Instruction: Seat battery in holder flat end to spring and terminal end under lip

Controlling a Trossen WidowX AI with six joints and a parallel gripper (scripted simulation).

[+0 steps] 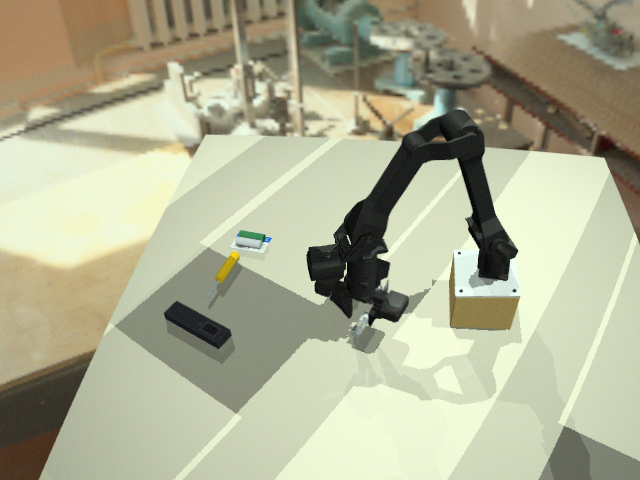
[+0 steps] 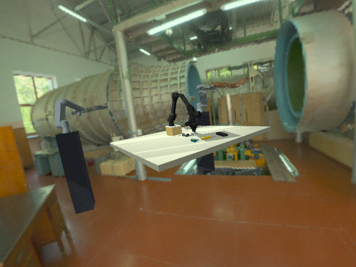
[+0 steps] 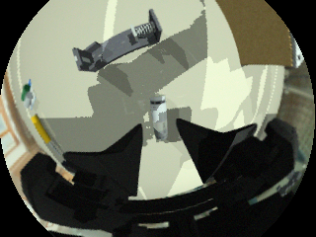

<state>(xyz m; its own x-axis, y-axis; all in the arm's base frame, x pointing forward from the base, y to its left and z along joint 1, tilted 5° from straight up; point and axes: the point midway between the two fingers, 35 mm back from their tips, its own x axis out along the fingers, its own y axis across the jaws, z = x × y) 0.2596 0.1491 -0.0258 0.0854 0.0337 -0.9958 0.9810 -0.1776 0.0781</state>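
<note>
Now: the grey battery 1 cm below my gripper tip. Also, from my gripper tip: flat black box 34 cm ahead, 11 cm to the left, 1 cm below; card 34 cm ahead, 18 cm to the right, 1 cm below; yellow screwdriver 35 cm ahead, 4 cm to the right, 1 cm below.
</note>
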